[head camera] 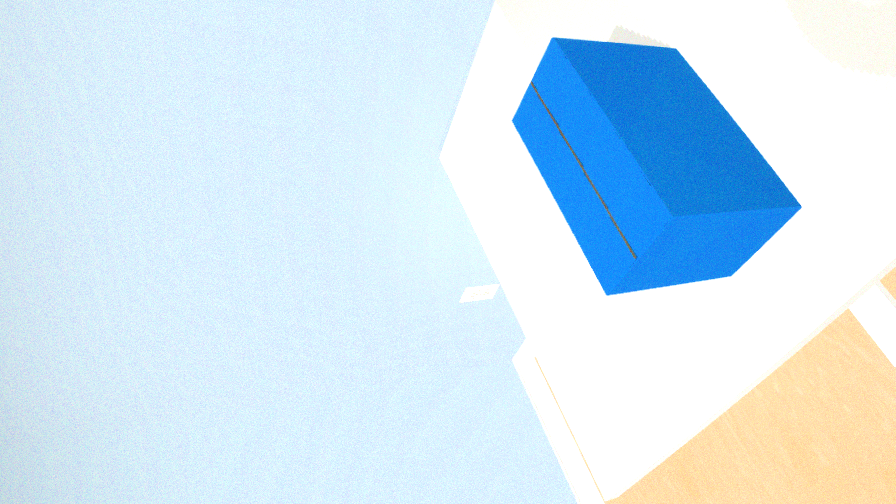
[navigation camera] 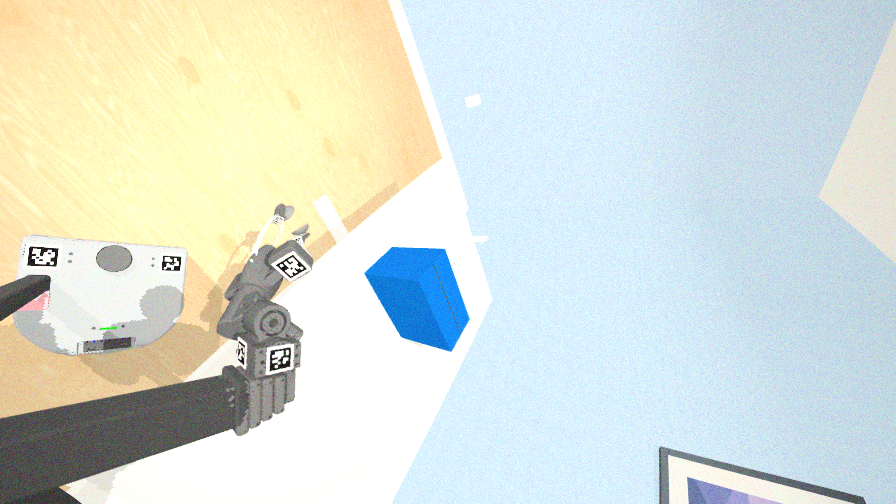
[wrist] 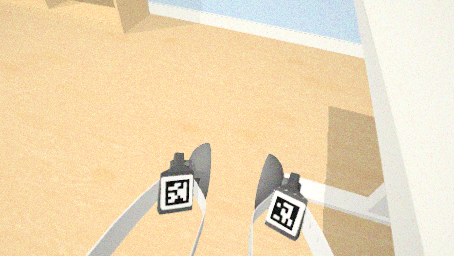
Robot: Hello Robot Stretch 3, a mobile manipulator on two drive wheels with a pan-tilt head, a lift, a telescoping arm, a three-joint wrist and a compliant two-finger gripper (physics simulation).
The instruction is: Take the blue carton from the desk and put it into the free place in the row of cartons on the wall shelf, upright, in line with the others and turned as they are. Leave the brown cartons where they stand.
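Seen in the pictures: gripper, fingertip midpoint: [navigation camera: 296,216]; robot's base, link origin: [navigation camera: 116,257].
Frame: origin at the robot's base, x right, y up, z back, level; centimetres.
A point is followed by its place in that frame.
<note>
The blue carton [head camera: 682,131] {x 51.2, y 81.4, z 5.2 cm} [navigation camera: 416,294] {x 47.3, y 87.4, z 0.6 cm} stands on the white desk [head camera: 501,188] {x 103.6, y 72.0, z 1.2 cm} [navigation camera: 350,388] {x 42.8, y 72.0, z 26.3 cm} [wrist: 420,100], near the wall, with a thin dark line along one face. My gripper [navigation camera: 292,220] {x 28.0, y 67.4, z -14.3 cm} [wrist: 235,167] {x 28.0, y 67.4, z -14.3 cm} is partly open with nothing between its fingertips. In the navigation camera it shows beyond the desk's long edge, over the floor, to the left of the carton and apart from it. In the wrist view the floor shows between the fingers and the desk is on the right. The wall shelf, its free place and the brown cartons do not show.
My base [navigation camera: 103,288] {x -1.7, y 16.0, z 7.9 cm} stands on the wooden floor [navigation camera: 250,94] {x 30.6, y 0.1, z -71.6 cm} beside the desk. My arm [navigation camera: 125,426] {x 2.3, y 94.0, z 9.2 cm} reaches across the desk's near part. A white desk foot [navigation camera: 328,216] [wrist: 340,197] shows below the desk edge. A wooden piece [wrist: 132,15] stands far off. A framed picture [navigation camera: 663,482] {x 88.3, y 145.4, z 49.4 cm} hangs on the wall.
</note>
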